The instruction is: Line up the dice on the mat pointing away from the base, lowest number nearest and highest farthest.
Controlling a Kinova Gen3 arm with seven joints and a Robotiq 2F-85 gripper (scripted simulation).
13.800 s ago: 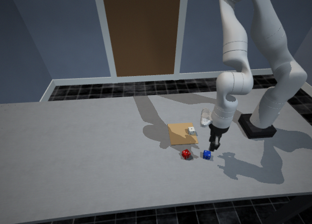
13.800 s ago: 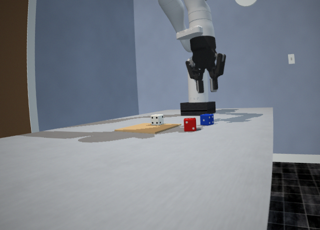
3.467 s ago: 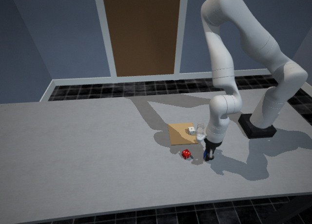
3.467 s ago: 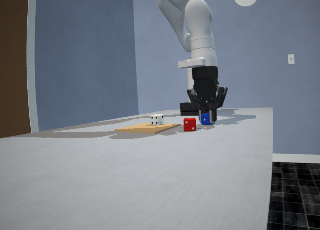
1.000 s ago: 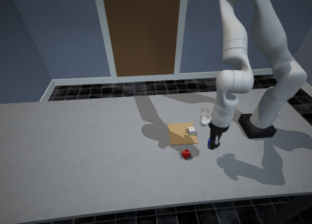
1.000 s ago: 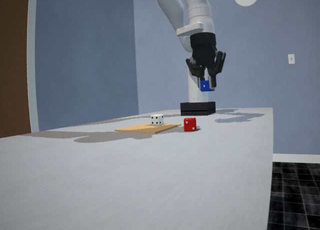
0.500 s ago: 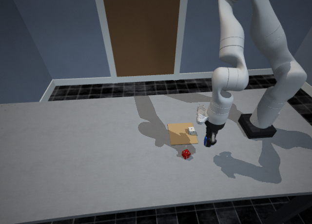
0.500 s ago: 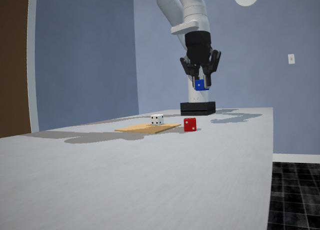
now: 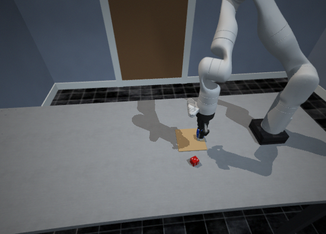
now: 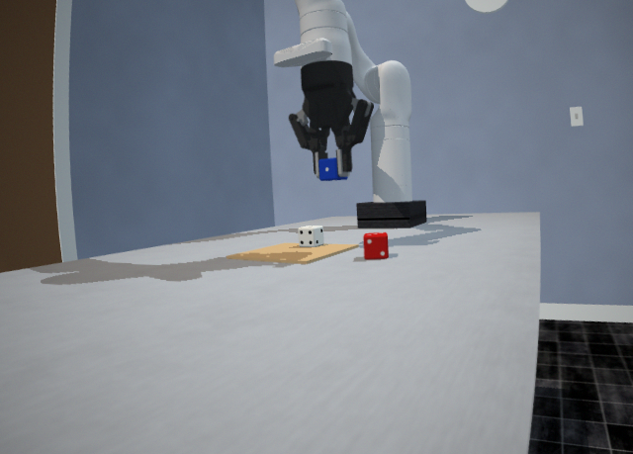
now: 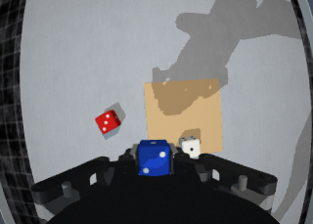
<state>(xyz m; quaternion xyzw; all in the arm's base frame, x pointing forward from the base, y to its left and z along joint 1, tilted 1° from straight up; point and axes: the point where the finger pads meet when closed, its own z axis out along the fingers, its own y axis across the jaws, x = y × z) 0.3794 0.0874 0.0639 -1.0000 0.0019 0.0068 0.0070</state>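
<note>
My gripper is now 120 mm above the tan mat, 60 mm to the left of it and 20 mm short of it. Round my hand: white die 110 mm below, 60 mm to the right, 20 mm behind; blue die 10 mm below; red die 110 mm below, 80 mm to the left, 20 mm ahead.
</note>
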